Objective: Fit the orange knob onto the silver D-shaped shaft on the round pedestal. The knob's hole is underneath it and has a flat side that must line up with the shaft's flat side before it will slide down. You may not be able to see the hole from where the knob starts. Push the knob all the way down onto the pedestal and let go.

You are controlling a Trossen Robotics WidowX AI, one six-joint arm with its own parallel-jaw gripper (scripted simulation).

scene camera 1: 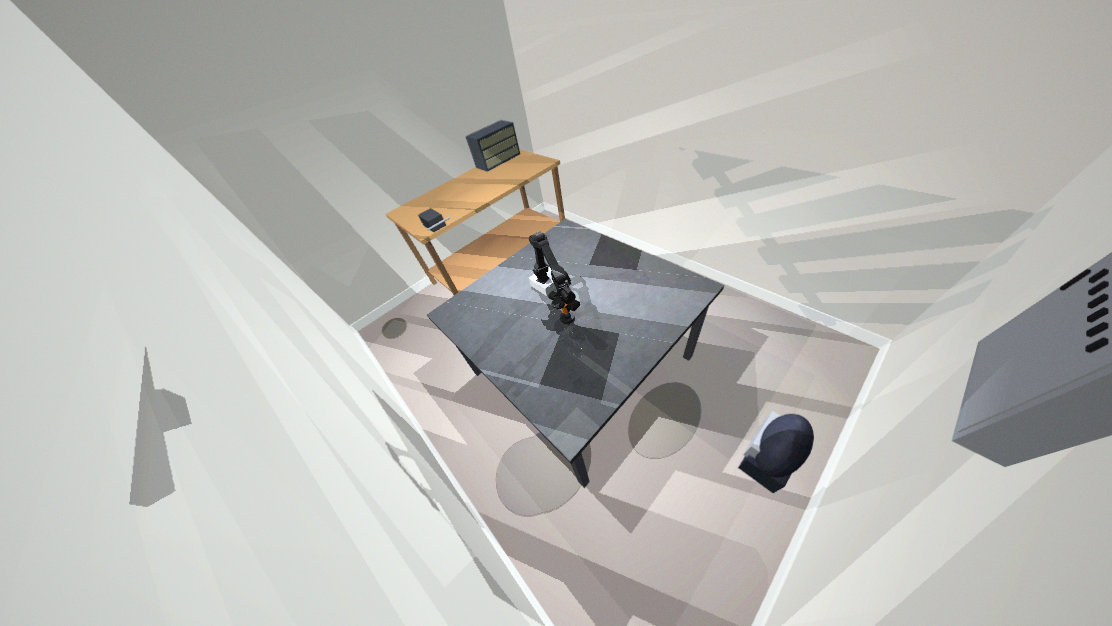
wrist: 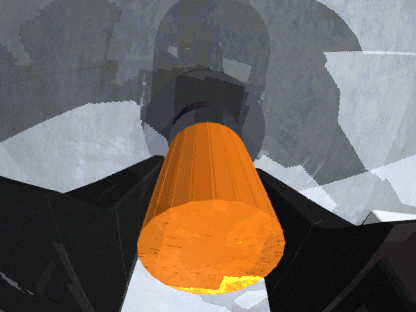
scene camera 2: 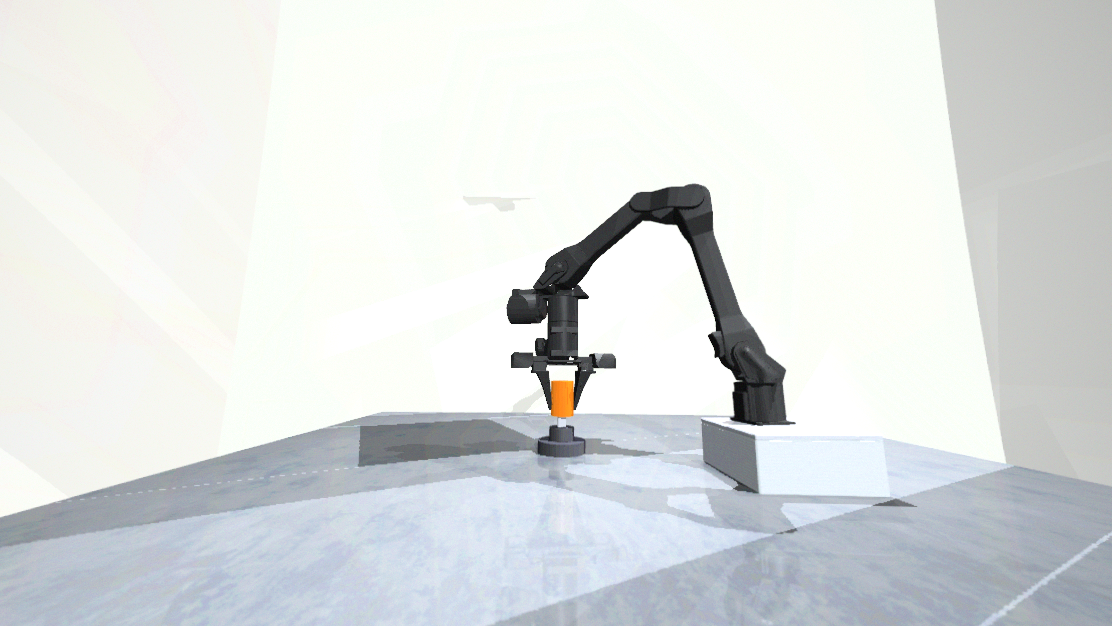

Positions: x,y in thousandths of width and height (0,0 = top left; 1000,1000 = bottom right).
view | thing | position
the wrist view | my gripper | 499,550
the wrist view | orange knob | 506,732
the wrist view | round pedestal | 489,306
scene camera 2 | my gripper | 506,656
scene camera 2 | orange knob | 506,627
